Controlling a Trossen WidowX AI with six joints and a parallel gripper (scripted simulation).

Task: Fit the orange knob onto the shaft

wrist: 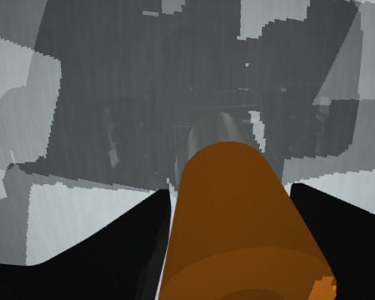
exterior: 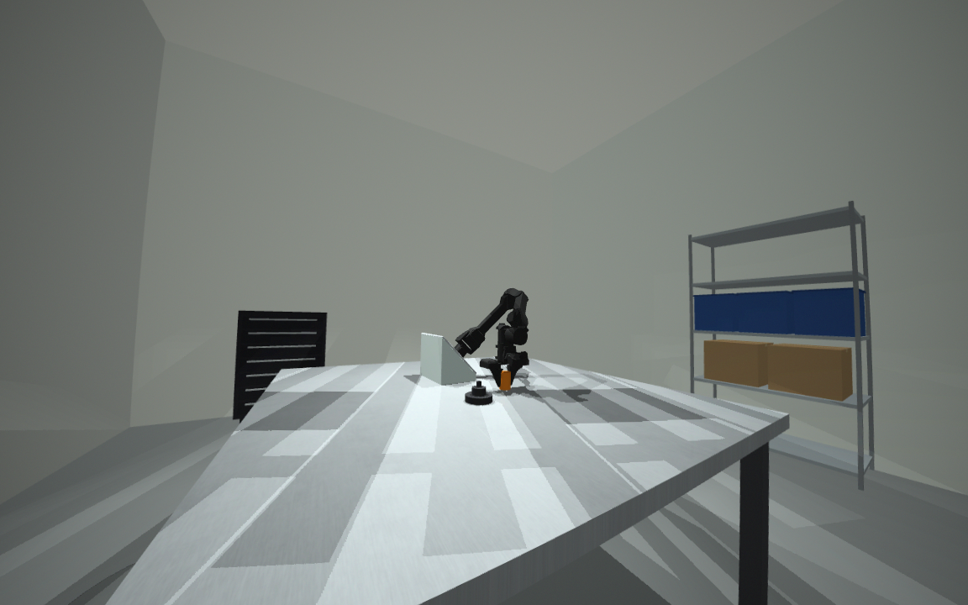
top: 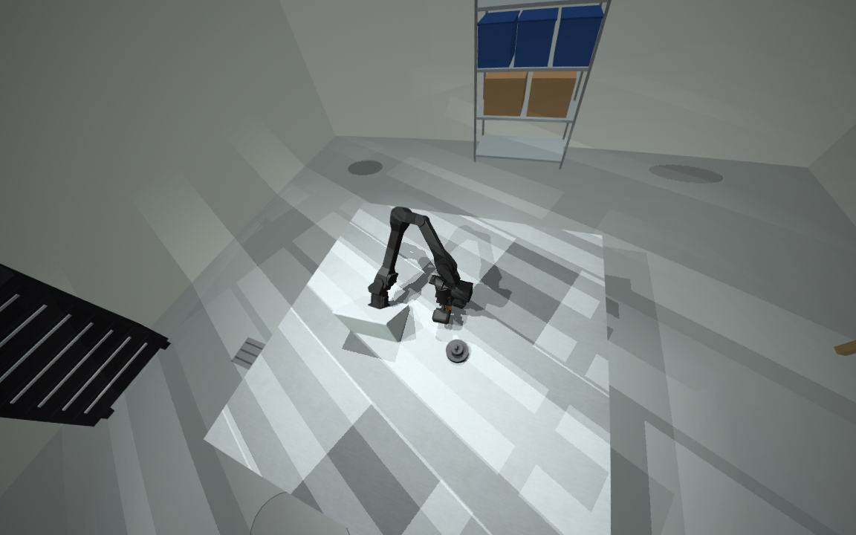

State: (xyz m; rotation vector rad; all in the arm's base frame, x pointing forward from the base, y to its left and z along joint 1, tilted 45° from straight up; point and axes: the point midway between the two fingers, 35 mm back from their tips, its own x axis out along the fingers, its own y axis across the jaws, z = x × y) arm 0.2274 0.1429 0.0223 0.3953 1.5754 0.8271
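The dark round pedestal is 14 cm to the right of my gripper tip, 10 cm ahead of it and 2 cm above it. The rest, counted from my gripper tip: orange knob: 2 cm above.
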